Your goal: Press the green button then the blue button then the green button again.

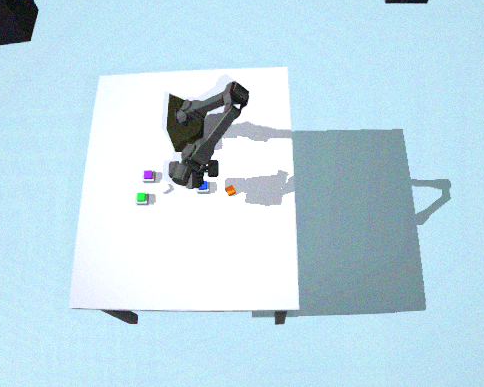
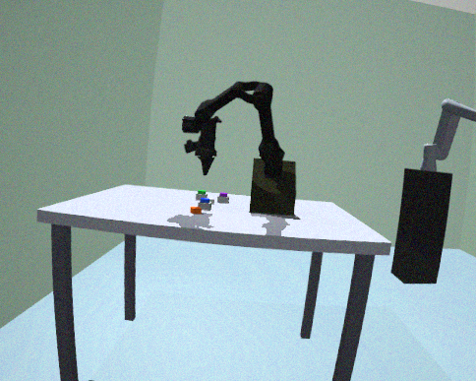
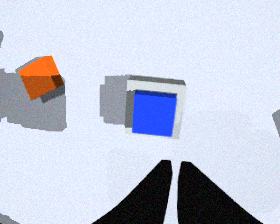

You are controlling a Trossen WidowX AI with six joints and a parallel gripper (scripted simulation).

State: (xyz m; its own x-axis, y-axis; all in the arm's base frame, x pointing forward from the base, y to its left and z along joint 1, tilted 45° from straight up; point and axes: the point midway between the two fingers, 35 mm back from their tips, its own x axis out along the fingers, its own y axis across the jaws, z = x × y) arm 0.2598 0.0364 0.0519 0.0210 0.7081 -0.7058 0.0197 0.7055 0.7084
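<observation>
Now: gripper tip 30 mm short of the green button, 240 mm to the left of it and 90 mm above it. The rest, counted from my gripper tip: orange block (10 mm ahead, 120 mm to the left, 120 mm below); then white block (10 mm behind, 150 mm to the right, 120 mm below); then blue button (10 mm behind, 10 mm to the left, 90 mm below).
</observation>
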